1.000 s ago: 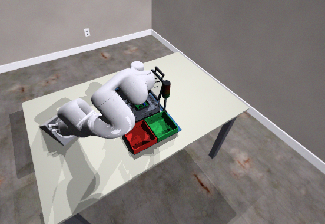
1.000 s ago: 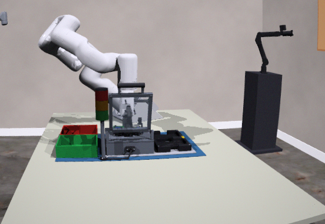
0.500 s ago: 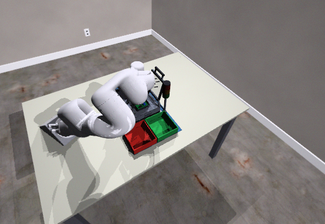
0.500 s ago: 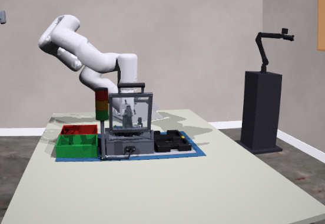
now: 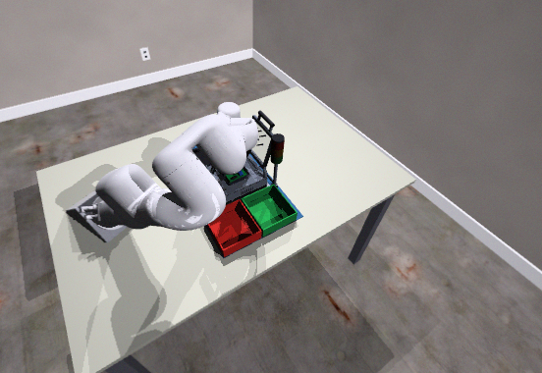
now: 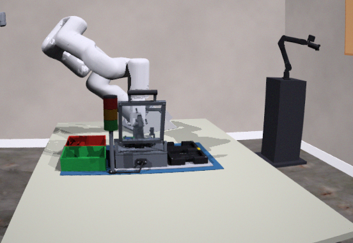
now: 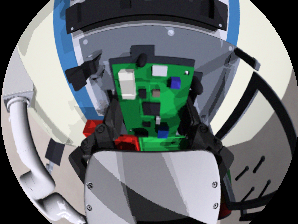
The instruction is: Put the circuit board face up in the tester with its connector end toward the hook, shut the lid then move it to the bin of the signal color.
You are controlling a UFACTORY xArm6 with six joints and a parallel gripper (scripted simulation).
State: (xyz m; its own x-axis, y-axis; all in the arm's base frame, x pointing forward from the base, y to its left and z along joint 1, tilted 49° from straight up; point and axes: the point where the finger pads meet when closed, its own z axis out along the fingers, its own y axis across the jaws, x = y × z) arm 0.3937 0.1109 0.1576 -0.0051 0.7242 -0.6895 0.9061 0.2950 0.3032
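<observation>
Right now my hand is right at the green circuit board. The rest, counted from my hand: tester plate 10 mm to the left, 10 mm below; green bin 200 mm to the right, 70 mm below, 50 mm ahead; clear lid 120 mm ahead, 100 mm above.
</observation>
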